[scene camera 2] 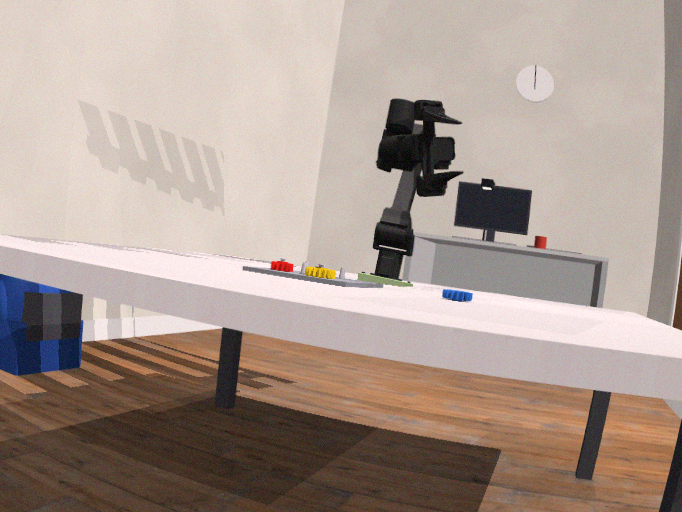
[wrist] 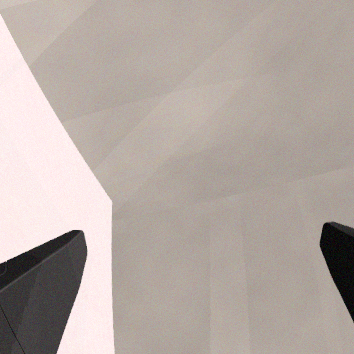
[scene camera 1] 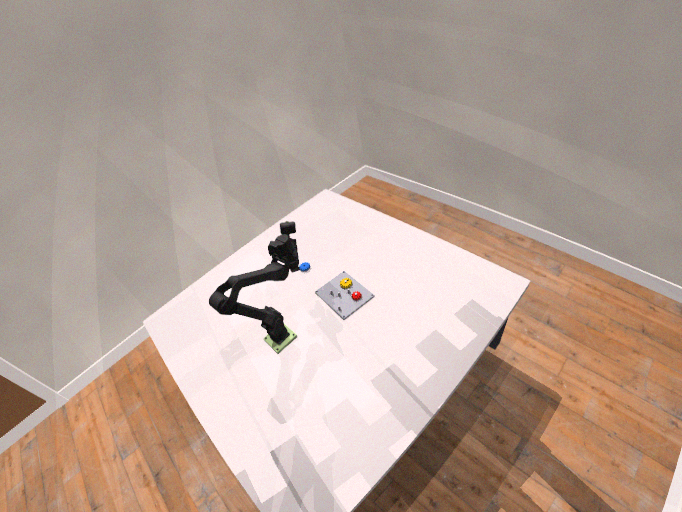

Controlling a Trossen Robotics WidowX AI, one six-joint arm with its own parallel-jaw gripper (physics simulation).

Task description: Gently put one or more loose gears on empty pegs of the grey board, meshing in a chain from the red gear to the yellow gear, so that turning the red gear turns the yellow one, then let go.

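Places are measured from the arm's base along level axes (x ahead, y left, z up), in millimetres.
Pixels of known places: gripper, fingertip midpoint: (scene camera 2: 461, 147) (wrist: 207, 240); arm's base, link origin: (scene camera 2: 386, 278) (scene camera 1: 280, 336).
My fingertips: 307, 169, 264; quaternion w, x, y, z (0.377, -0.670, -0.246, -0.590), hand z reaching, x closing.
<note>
Ahead of a thing's pixels: the offset from my fingertips to its top centre, as dx, dy, dz.
The grey board {+12, -241, -246} (scene camera 1: 352, 308) (scene camera 2: 352, 283) lies flat on the table. The red gear {+27, -301, -252} (scene camera 1: 356, 295) (scene camera 2: 282, 266) and the yellow gear {+57, -216, -251} (scene camera 1: 345, 283) (scene camera 2: 320, 272) sit on it, apart from each other. Several empty pegs stand up from the board. A loose blue gear {+31, +28, -260} (scene camera 1: 305, 266) (scene camera 2: 457, 295) lies flat on the table, off the board on the yellow gear's side. My gripper (scene camera 1: 293, 248) (scene camera 2: 461, 147) (wrist: 207, 240) is open and empty, raised high above the table, with its fingers one above the other in scene camera 2. No gear shows in the wrist view.
The arm's green base plate (scene camera 1: 289, 337) (scene camera 2: 371, 279) is fixed on the white table (scene camera 1: 429, 264) (scene camera 2: 165, 292). Behind the table in scene camera 2 stand a grey desk (scene camera 2: 512, 281), a monitor (scene camera 2: 493, 208) and a red cup (scene camera 2: 540, 242). The table's edge and a wall show in the wrist view.
</note>
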